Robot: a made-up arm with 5 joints.
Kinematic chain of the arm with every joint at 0, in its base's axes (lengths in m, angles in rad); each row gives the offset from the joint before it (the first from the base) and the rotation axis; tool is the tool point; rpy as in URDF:
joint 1: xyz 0 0 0.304 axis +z
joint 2: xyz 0 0 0 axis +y
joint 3: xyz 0.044 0 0.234 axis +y
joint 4: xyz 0.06 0 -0.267 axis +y
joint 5: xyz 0.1 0 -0.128 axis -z
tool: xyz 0 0 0 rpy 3.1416 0 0
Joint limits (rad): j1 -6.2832..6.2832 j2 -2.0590..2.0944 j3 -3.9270..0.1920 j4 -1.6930..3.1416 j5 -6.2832..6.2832
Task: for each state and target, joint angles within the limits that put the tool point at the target. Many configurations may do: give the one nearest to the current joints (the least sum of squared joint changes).
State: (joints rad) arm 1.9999 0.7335 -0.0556 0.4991 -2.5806
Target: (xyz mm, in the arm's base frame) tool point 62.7 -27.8 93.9
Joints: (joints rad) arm 2.7243 0.7735 0.0594 0.5441 -2.5806
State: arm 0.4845 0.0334 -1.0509 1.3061 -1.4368
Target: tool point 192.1 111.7 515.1
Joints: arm 0.5267 -0.7599 -1.0850 1.7582 -1.4368
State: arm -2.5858 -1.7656 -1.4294 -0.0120 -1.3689
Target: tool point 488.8 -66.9 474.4
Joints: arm -3.2776 -2.0590 -1.2516 -0.8114 -1.3689
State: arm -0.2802 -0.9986 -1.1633 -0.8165 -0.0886
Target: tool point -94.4 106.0 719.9
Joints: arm -0.8432 -1.2953 -0.8631 -1.1304 -0.0886
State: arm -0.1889 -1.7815 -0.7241 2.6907 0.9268
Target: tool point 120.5 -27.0 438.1
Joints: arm -0.2204 -1.1379 -0.7363 2.0184 0.9268
